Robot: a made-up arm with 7 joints.
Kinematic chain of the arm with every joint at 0, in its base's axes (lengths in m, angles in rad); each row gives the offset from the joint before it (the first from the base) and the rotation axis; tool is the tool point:
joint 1: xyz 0 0 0.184 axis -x
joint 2: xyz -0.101 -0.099 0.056 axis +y
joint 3: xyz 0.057 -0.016 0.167 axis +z
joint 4: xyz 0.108 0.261 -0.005 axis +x
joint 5: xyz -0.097 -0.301 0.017 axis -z
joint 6: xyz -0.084 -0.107 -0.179 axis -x
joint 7: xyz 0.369 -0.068 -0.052 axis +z
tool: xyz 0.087 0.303 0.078
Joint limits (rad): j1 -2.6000..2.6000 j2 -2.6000..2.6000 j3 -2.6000..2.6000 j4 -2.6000..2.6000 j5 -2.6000..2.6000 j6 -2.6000..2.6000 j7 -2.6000..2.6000
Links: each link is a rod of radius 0.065 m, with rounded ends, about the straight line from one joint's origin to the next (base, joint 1, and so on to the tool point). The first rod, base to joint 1, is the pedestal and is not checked.
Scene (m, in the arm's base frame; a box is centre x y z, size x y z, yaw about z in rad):
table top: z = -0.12
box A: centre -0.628 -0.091 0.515 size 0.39 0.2 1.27 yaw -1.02
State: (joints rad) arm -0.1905 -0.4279 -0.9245 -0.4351 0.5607 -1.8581 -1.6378
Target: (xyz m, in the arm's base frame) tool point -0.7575 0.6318 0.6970
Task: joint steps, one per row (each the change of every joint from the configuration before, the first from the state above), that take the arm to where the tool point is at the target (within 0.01 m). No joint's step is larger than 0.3 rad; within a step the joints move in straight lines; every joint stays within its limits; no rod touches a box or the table.
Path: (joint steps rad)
1: 0.0307 0.2450 -0.1468 -0.1959 0.2077 0.1118 0.1589
2: 0.0306 0.2450 -0.1468 -0.1959 0.2078 0.1118 0.1590
3: 0.0307 0.2449 -0.1468 -0.1959 0.2077 0.1118 0.1589
4: 0.0306 0.2450 -0.1468 -0.1959 0.2077 0.1117 0.1590
5: 0.0307 0.2450 -0.1468 -0.1959 0.2078 0.1118 0.1589
6: 0.1167 -0.2594 -0.0292 0.1747 0.1265 -0.0149 0.0314
7: 0.1168 -0.2594 -0.0291 0.1748 0.1265 -0.0148 0.0314
8: 0.1167 -0.2594 -0.0291 0.1747 0.1265 -0.0149 0.0313
9: 0.1168 -0.2593 -0.0292 0.1747 0.1265 -0.0149 0.0314
10: 0.1167 -0.2594 -0.0291 0.1747 0.1265 -0.0149 0.0314
11: 0.1885 -0.0201 0.1837 -0.2554 -0.2775 -0.1021 -0.2344
12: 0.1886 -0.0200 0.1838 -0.2554 -0.2775 -0.1021 -0.2344
13: 0.1885 -0.0200 0.1837 -0.2554 -0.2775 -0.1021 -0.2345

